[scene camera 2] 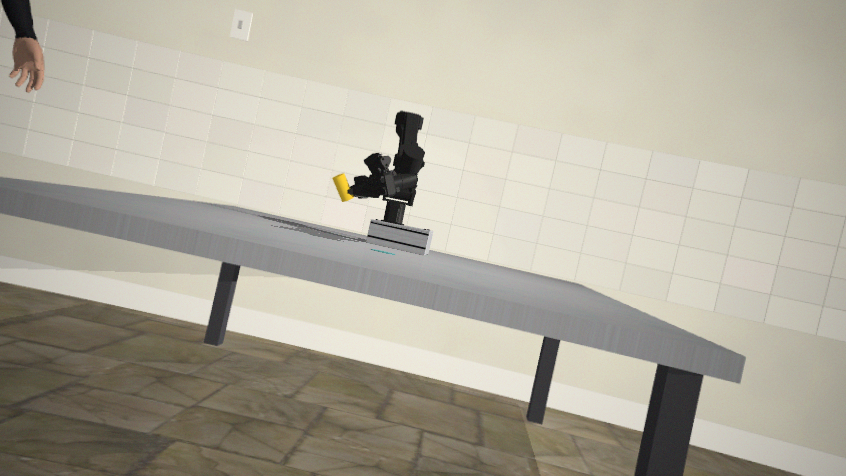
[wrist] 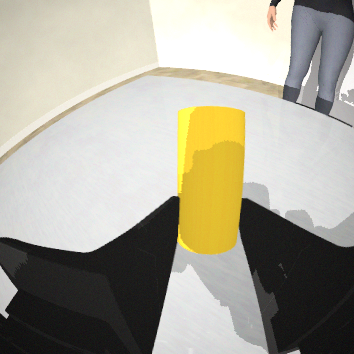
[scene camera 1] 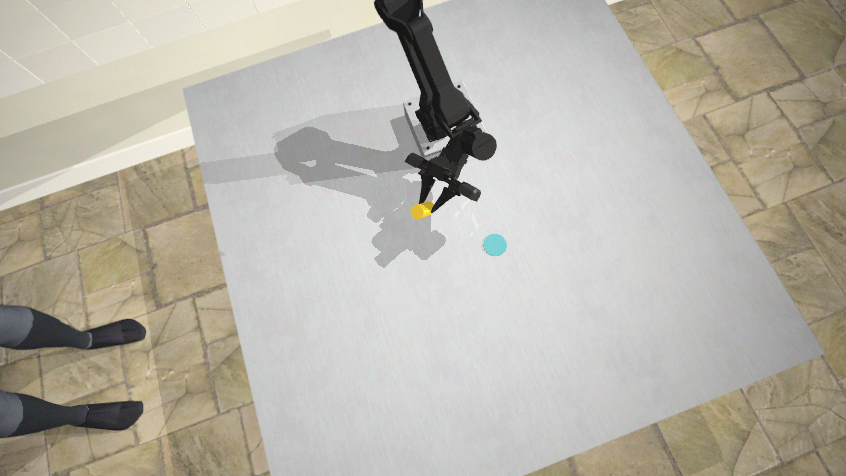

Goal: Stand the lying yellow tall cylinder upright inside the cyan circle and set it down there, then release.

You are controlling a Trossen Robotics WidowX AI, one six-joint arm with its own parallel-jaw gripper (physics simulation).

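Frame: origin at the arm's base, x ahead, y left, z up, level; centimetres.
Seen in the pictures: gripper, fingertip midpoint: (scene camera 2: 345, 192) (wrist: 208, 204) (scene camera 1: 425, 209); arm's base, origin of the base link: (scene camera 2: 392, 223) (scene camera 1: 436, 128).
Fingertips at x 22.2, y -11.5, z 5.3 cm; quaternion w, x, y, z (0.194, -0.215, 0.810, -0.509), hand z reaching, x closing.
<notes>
Offsets run from my fingertips to a thing's top centre. "*": to the spot under its first point.
The yellow tall cylinder @(dx +0.4, dy -0.7, dz +4.7 cm) (scene camera 1: 420, 210) (scene camera 2: 341, 187) (wrist: 212, 180) is held in the air, well above the table, near-upright with a slight tilt in scene camera 2. My gripper (scene camera 1: 426, 208) (scene camera 2: 350, 191) (wrist: 208, 204) is shut on it near its lower end, one finger on each side. The cyan circle @(* dx +11.3, dy +14.3, dz -12.2 cm) (scene camera 1: 495, 244) (scene camera 2: 382, 251) lies flat on the table, to the right of and below the cylinder in scene camera 1. In scene camera 2 it shows as a thin sliver in front of the arm's base. It does not show in the wrist view.
The grey table (scene camera 1: 502, 355) (scene camera 2: 473, 296) (wrist: 100, 165) carries the arm's metal base block (scene camera 2: 398, 236), close behind the circle in scene camera 2. The arm's shadow falls on the table at the left in scene camera 1. A person (wrist: 320, 50) stands beyond the table.
</notes>
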